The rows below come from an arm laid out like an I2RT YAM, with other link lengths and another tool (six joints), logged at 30 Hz.
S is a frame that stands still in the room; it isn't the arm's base.
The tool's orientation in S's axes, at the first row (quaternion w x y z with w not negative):
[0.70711, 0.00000, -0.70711, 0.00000]
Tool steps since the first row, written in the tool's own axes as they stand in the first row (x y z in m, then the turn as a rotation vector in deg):
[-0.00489, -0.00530, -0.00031, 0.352, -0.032, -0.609]
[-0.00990, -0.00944, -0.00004, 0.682, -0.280, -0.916]
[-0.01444, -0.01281, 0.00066, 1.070, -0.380, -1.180]
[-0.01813, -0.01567, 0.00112, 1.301, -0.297, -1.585]
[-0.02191, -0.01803, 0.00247, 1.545, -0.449, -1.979]
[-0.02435, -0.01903, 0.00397, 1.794, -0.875, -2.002]
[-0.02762, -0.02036, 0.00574, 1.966, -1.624, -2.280]
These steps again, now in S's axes. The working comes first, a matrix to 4 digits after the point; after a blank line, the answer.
The tool's axes in the first row as the columns of a matrix, in S's axes (used below as rounded here):
[0.0000, 0.0000, -1.0000]
[0.0000, 1.0000, 0.0000]
[1.0000, 0.0000, 0.0000]

[0.00031, -0.00530, -0.00489, 0.609, -0.032, 0.352]
[0.00004, -0.00944, -0.00990, 0.916, -0.280, 0.682]
[-0.00066, -0.01281, -0.01444, 1.180, -0.380, 1.070]
[-0.00112, -0.01567, -0.01813, 1.585, -0.297, 1.301]
[-0.00247, -0.01803, -0.02191, 1.979, -0.449, 1.545]
[-0.00397, -0.01903, -0.02435, 2.002, -0.875, 1.794]
[-0.00574, -0.02036, -0.02762, 2.280, -1.624, 1.966]

